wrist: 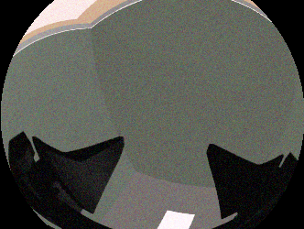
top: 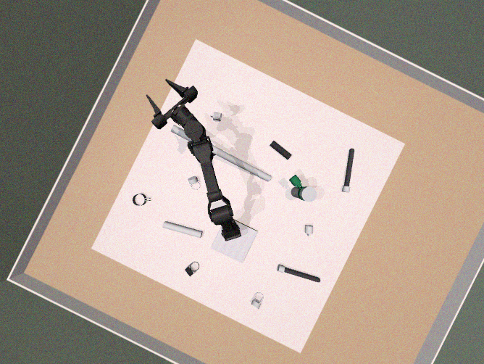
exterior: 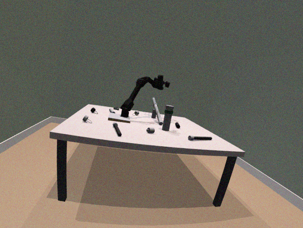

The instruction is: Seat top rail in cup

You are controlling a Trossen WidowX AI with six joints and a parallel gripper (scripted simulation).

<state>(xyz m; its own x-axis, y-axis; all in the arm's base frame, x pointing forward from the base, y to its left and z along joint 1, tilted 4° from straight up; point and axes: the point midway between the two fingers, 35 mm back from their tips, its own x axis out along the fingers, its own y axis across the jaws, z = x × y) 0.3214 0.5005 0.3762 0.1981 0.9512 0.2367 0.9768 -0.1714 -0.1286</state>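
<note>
Now: the green rail-end cup 4 cm ahead of my gripper tip, 63 cm to the right of it and 27 cm below it. Also, from my gripper tip: short grey pipe: 50 cm behind, 29 cm to the right, 41 cm below; then short dark cylinder: 16 cm ahead, 49 cm to the right, 41 cm below.
</note>
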